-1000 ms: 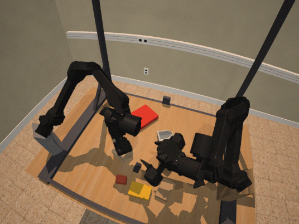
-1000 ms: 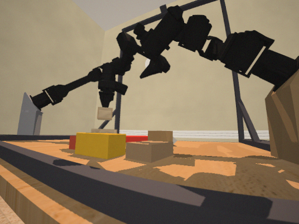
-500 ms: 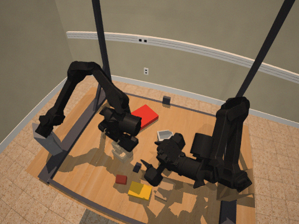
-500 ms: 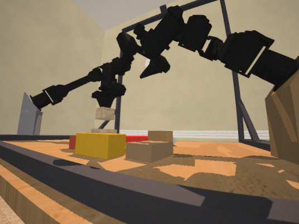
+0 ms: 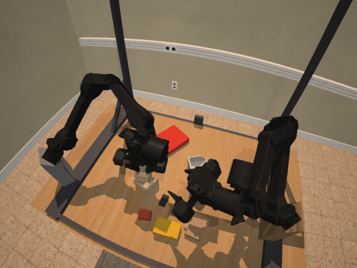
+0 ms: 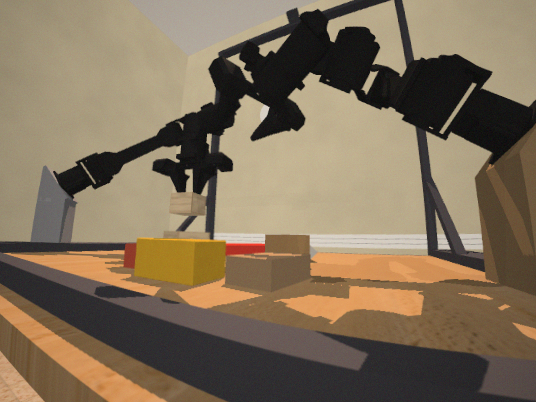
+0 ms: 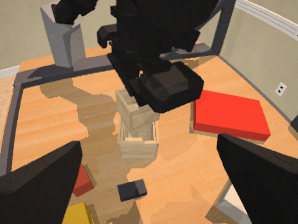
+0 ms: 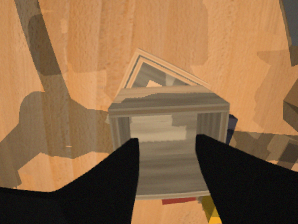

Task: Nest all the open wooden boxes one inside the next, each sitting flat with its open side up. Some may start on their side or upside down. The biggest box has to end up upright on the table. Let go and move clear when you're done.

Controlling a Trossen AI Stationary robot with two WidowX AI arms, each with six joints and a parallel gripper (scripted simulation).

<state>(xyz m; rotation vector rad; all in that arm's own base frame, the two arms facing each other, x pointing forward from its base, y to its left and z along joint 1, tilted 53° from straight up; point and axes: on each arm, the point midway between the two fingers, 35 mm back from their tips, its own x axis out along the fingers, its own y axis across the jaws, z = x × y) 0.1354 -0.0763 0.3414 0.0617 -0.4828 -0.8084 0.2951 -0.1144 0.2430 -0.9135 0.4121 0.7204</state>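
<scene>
My right gripper is now 50 mm above the small wooden box. Round my right hand: small red block (130 mm ahead, 40 mm to the left, 140 mm below); small dark block (50 mm ahead, 90 mm to the left, 150 mm below); grey-white open box (140 mm behind, 200 mm to the left, 140 mm below).
</scene>
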